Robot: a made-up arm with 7 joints. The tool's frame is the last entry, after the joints.
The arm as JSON. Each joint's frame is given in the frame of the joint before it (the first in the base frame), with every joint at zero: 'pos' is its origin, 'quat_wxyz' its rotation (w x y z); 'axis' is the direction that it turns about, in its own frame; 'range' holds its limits. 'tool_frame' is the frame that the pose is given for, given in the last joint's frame.
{
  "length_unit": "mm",
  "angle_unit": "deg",
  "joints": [
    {
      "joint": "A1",
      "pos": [
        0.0,
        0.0,
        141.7
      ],
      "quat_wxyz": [
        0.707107,
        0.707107,
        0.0,
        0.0
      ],
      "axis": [
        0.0,
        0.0,
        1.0
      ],
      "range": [
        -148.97,
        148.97
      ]
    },
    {
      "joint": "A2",
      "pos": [
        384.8,
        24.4,
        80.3
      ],
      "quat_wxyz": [
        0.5,
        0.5,
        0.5,
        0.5
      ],
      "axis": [
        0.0,
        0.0,
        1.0
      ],
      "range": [
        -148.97,
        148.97
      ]
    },
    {
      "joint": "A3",
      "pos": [
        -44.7,
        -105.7,
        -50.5
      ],
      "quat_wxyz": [
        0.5,
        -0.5,
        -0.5,
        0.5
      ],
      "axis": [
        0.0,
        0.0,
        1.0
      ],
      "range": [
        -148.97,
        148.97
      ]
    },
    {
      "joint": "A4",
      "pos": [
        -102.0,
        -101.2,
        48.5
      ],
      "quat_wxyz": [
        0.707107,
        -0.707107,
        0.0,
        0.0
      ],
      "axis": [
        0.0,
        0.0,
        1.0
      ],
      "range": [
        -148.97,
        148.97
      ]
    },
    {
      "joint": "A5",
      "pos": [
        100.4,
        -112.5,
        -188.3
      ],
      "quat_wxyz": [
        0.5,
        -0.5,
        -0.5,
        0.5
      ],
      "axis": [
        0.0,
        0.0,
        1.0
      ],
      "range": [
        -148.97,
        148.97
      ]
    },
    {
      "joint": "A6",
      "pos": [
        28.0,
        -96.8,
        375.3
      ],
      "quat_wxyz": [
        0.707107,
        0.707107,
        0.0,
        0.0
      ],
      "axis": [
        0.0,
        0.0,
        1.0
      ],
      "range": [
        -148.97,
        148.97
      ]
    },
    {
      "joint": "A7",
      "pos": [
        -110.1,
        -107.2,
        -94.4
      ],
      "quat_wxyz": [
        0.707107,
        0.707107,
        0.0,
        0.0
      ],
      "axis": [
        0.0,
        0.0,
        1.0
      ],
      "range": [
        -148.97,
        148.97
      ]
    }
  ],
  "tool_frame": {
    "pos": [
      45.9,
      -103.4,
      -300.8
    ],
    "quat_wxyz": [
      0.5,
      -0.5,
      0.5,
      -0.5
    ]
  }
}
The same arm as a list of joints. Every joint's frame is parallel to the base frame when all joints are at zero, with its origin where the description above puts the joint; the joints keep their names.
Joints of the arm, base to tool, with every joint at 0 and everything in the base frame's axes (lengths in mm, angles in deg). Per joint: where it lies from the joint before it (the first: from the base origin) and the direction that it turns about. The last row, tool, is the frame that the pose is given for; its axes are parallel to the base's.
A1: axis 0 -1 0 origin 0 0 141.7
A2: axis 1 0 0 origin 384.8 -80.3 24.4
A3: axis 0 0 -1 origin -50.5 105.7 -44.7
A4: axis -1 0 0 origin 101.2 102 -48.5
A5: axis 0 1 0 origin 188.3 -100.4 -112.5
A6: axis -1 0 0 origin -96.8 375.3 28
A7: axis 0 -1 0 origin 94.4 -107.2 -110.1
tool: origin 103.4 300.8 45.9
Joint limits (deg, base to tool): -148.97..148.97 -148.97..148.97 -148.97..148.97 -148.97..148.97 -148.97..148.97 -148.97..148.97 -148.97..148.97

